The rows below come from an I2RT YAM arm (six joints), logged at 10 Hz.
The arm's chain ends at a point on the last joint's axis. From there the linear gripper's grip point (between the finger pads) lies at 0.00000 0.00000 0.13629 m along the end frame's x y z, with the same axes.
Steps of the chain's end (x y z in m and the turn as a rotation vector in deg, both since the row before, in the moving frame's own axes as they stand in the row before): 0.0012 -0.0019 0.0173 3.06 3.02 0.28; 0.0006 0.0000 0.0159 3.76 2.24 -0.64; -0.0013 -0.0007 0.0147 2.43 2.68 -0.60; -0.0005 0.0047 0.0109 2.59 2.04 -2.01; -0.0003 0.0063 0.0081 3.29 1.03 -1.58; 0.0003 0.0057 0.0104 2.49 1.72 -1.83
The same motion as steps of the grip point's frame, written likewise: 0.0084 -0.0092 0.0169 3.06 3.02 0.28; 0.0059 -0.0090 0.0155 3.76 2.24 -0.64; 0.0050 -0.0065 0.0144 2.43 2.68 -0.60; 0.0042 -0.0015 0.0107 2.59 2.04 -2.01; 0.0020 -0.0016 0.0079 3.29 1.03 -1.58; 0.0043 -0.0003 0.0102 2.49 1.72 -1.83
